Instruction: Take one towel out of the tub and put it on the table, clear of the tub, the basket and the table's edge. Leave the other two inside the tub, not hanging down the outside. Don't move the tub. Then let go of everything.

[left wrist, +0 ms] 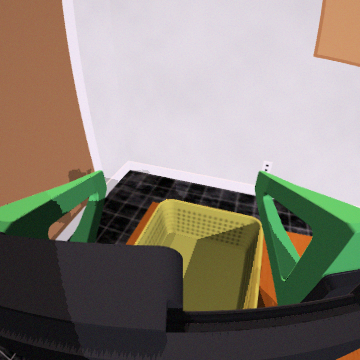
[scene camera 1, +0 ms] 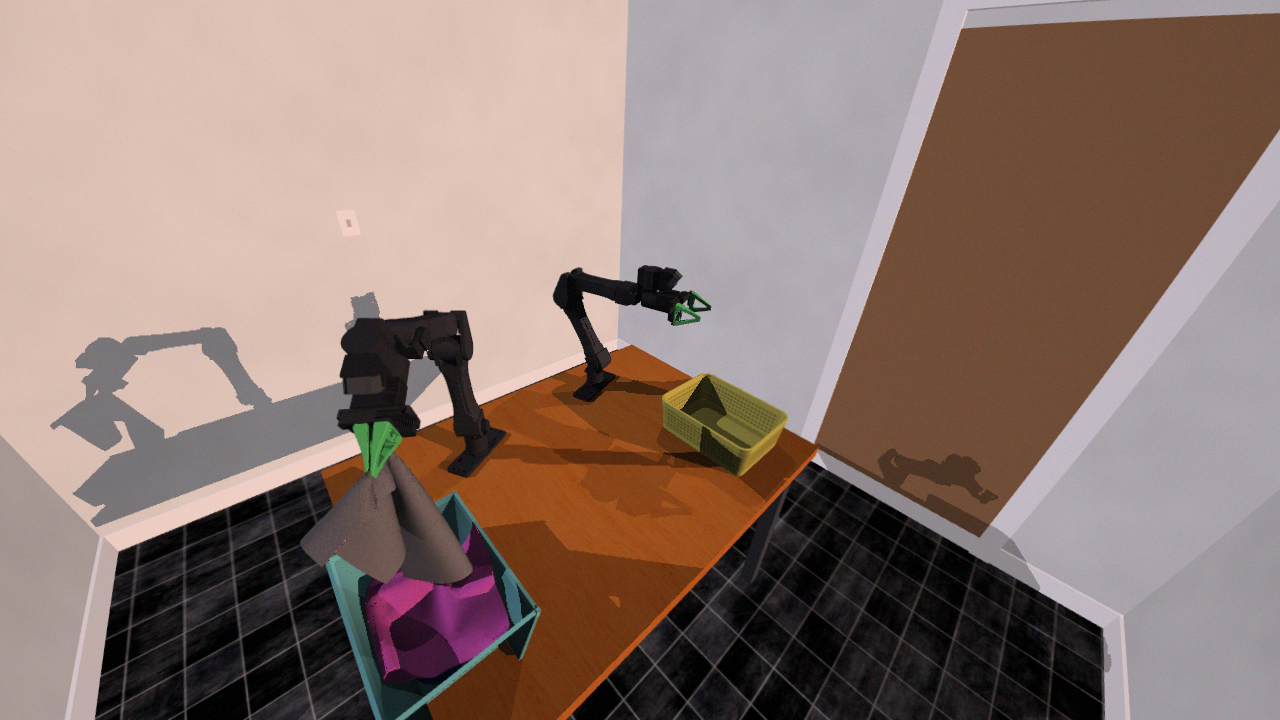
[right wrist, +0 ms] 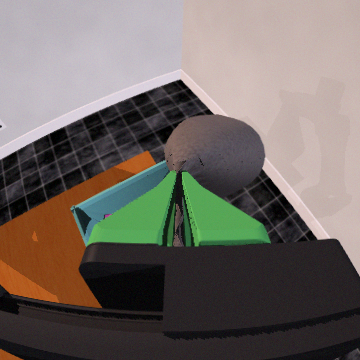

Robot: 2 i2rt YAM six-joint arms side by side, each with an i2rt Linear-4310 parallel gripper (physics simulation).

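A grey-brown towel (scene camera 1: 362, 535) (right wrist: 215, 150) hangs in folds from my right gripper (scene camera 1: 374, 472) (right wrist: 178, 179), which is shut on it above the teal tub (scene camera 1: 351, 617) (right wrist: 125, 194). In scene camera 1 its lower folds overlap the tub's back and left rim; whether they touch it I cannot tell. A magenta towel (scene camera 1: 447, 617) (right wrist: 107, 216) lies crumpled inside the tub. The third towel cannot be made out. My left gripper (scene camera 1: 704, 313) (left wrist: 180, 178) is open and empty, high above the far side of the table (scene camera 1: 537, 456) (right wrist: 50, 240).
An empty yellow basket (scene camera 1: 684, 429) (left wrist: 180, 215) stands near the table's right corner, below and in front of my left gripper. The tub stands at the table's near left end, close to the edge. Walls rise behind the two arms.
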